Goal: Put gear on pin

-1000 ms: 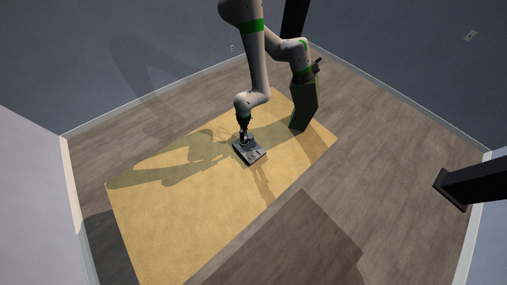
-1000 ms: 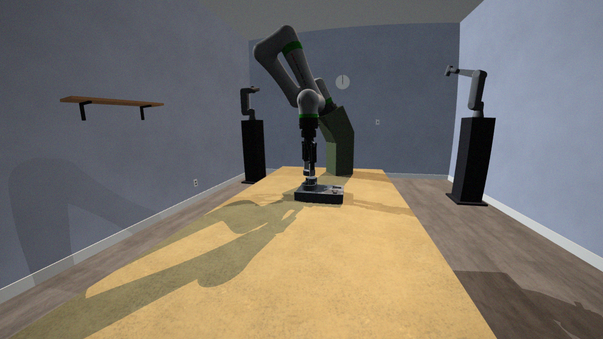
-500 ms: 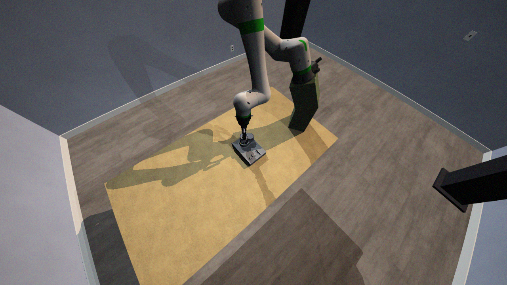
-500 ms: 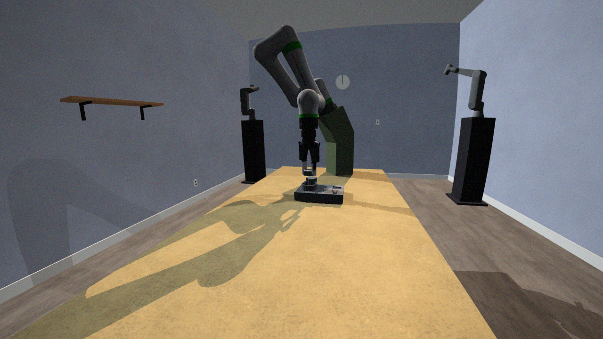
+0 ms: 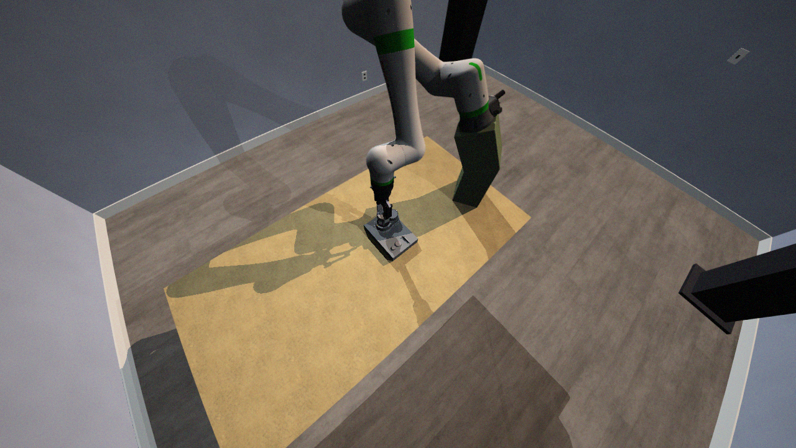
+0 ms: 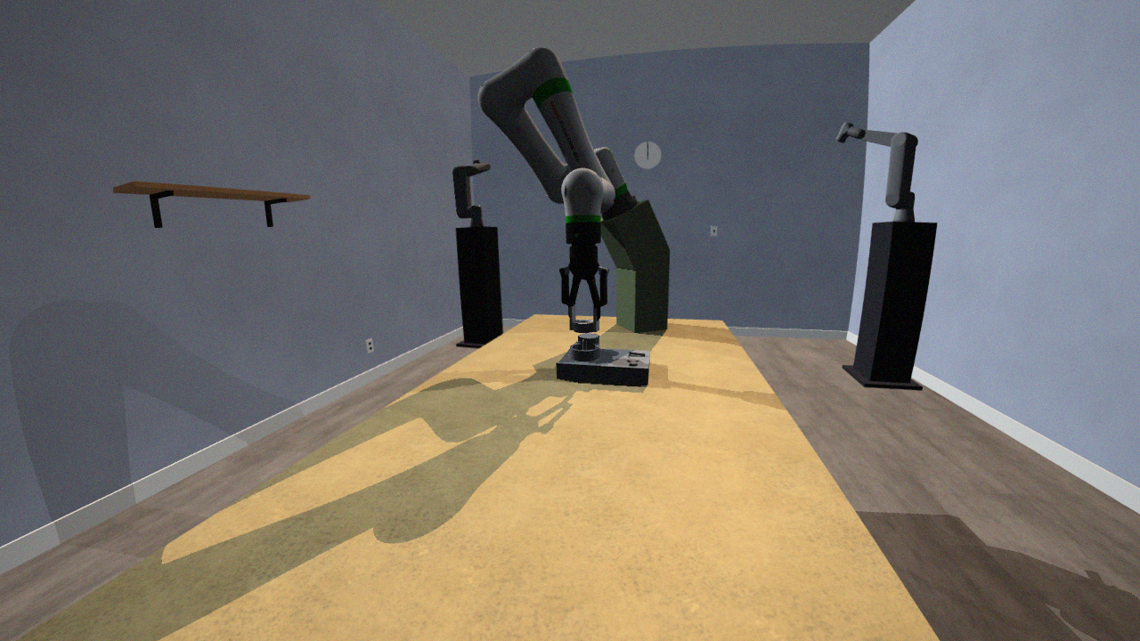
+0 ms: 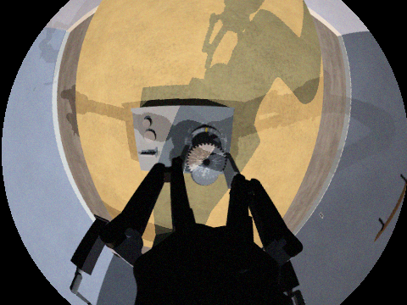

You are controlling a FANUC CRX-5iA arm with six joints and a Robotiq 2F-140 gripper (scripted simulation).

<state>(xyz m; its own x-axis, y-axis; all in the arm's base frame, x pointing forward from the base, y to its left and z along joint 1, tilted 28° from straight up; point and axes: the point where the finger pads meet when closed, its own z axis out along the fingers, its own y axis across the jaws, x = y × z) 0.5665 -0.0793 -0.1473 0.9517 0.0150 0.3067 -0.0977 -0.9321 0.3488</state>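
Right now the light toothed gear is 2 cm below my hand. Also, from my hand: peg 4 cm behind, 13 cm to the left, 10 cm below.
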